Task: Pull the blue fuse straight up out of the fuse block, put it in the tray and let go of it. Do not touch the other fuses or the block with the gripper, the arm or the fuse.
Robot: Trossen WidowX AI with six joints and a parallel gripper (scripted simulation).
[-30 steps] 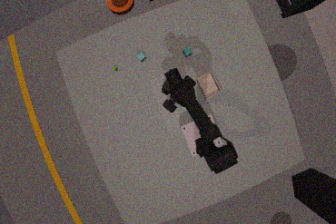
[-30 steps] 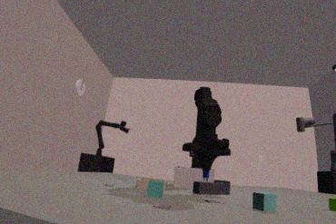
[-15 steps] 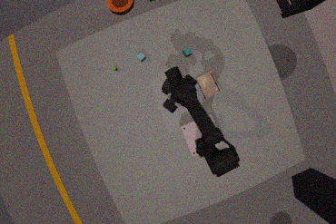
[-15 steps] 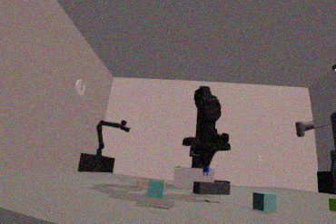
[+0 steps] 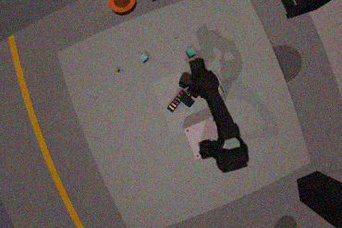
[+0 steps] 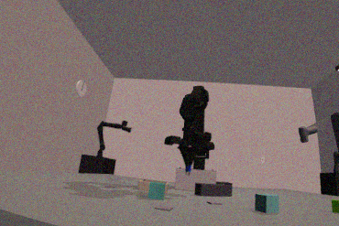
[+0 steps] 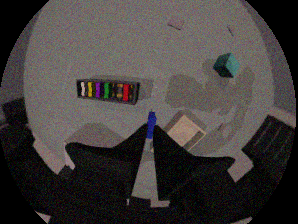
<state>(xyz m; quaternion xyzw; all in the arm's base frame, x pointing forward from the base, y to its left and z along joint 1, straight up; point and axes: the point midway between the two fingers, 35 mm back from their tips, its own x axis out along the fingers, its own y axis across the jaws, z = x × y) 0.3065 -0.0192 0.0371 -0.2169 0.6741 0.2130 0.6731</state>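
The beige tray lies 1 cm behind my gripper tip, 12 cm to the right of it and 9 cm below it. From my gripper tip the other things lie so: green fuse: 3 cm behind, 9 cm to the left, 7 cm below; blue fuse: 1 cm below; red fuse: 1 cm behind, 6 cm to the left, 7 cm below.
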